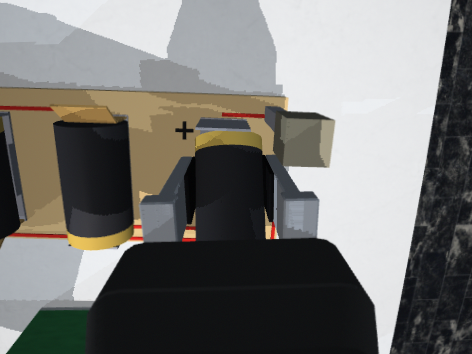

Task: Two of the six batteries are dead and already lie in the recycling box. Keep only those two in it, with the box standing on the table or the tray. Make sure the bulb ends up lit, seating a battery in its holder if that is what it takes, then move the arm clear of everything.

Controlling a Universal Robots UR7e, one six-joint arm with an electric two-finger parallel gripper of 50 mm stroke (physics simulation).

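Places are measured from the arm's base along level axes (x left, y back, z up), in millimetres.
Pixels of known places: gripper, between the fingertips: (pixel 229 176).
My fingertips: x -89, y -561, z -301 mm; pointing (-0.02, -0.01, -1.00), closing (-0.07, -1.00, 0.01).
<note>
For each thing: its top centre in the pictures, then the offset to it from my fingertips. "pt": a spot on its surface instead.
- black battery with a gold end band, centre of its top: (pixel 230 225) dx -9, dy +1, dz +39 mm
- grey metal end clip, a spot on its surface: (pixel 223 124) pt dx +27, dy +0, dz +1 mm
- wooden board, a spot on its surface: (pixel 160 107) pt dx +37, dy +34, dz -19 mm
- second black battery, centre of its top: (pixel 83 192) dx +4, dy +69, dz +17 mm
- third battery, a spot on its surface: (pixel 6 187) pt dx +5, dy +117, dz +0 mm
- beige-grey block, a spot on its surface: (pixel 304 140) pt dx +29, dy -25, dz +63 mm
- black plus mark, a spot on its surface: (pixel 184 130) pt dx +23, dy +23, dz -18 mm
- green surface, a spot on its surface: (pixel 47 332) pt dx -95, dy +126, dz -5 mm
My gripper (pixel 229 176) is shut on a black battery with a gold end band (pixel 229 167). The gold end points away from the gripper body, toward the grey metal end clip (pixel 223 124) of a holder on the wooden board (pixel 160 107). Whether the battery touches the clip or the board I cannot tell; its near end is hidden by the gripper body. A second black battery (pixel 95 180) lies on the board to the left, its gold end toward the bottom. Part of a third battery (pixel 6 187) shows at the left edge. The bulb and the recycling box cannot be made out.
A beige-grey block (pixel 304 140) stands at the board's right end, close to the right finger. A black plus mark (pixel 184 130) is left of the clip. Red lines run along the board. A green surface (pixel 47 332) shows at the lower left, a dark marbled surface (pixel 440 175) at the right.
</note>
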